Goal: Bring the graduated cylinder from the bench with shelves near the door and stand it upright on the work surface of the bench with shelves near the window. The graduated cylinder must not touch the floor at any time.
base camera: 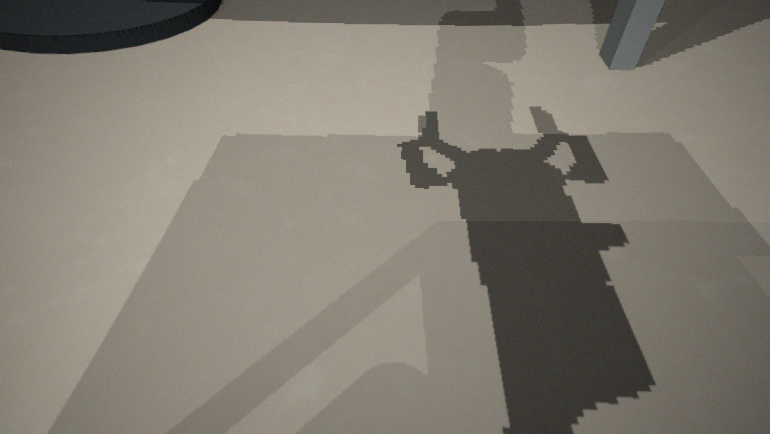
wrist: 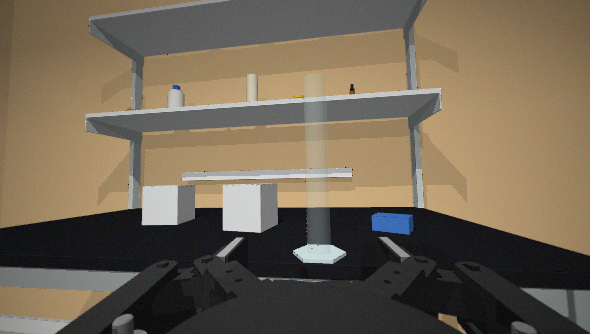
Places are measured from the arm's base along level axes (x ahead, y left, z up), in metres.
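Pixels of known places: gripper, fingertip midpoint: point(wrist: 310, 251).
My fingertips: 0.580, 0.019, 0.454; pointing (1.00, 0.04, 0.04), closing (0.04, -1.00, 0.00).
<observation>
For each thing: its top centre in the pictures, then the offset to it from my fingertips, as dx, dy, dz. "*": a spot on its surface instead. Level surfaces: height alone.
- graduated cylinder, top centre: point(wrist: 314, 78) +0.266, -0.006, +0.246
- black work surface, surface height: dz -0.089
- blue block, top centre: point(wrist: 392, 215) +0.467, -0.203, -0.049
- shelf, surface height: dz +0.349
- white bottle, top centre: point(wrist: 176, 86) +0.884, +0.701, +0.546
- dark round base, surface spot: point(base camera: 107, 24) * +0.334, +0.457, -0.821
- grey leg, surface spot: point(base camera: 633, 35) * +0.234, -0.407, -0.796
The graduated cylinder point(wrist: 317, 165), clear with a pale hexagonal base, stands upright on the black work surface point(wrist: 280, 215) of a bench with shelves in the wrist view. Its base rests near the front edge of the bench top. My gripper point(wrist: 310, 251) is open and empty. Its fingers are in front of the cylinder, one to each side of it in the view, and apart from it. The gripper itself does not show in the base camera view, where an arm-and-gripper shadow lies on the floor. Which of the two benches this is, I cannot tell.
Two white boxes point(wrist: 160, 205) point(wrist: 242, 207) stand left of the cylinder and a blue block point(wrist: 392, 223) right of it. A shelf point(wrist: 260, 114) above holds a white bottle point(wrist: 176, 98). The base camera shows a dark round base point(base camera: 107, 24) and a grey leg point(base camera: 633, 35).
</observation>
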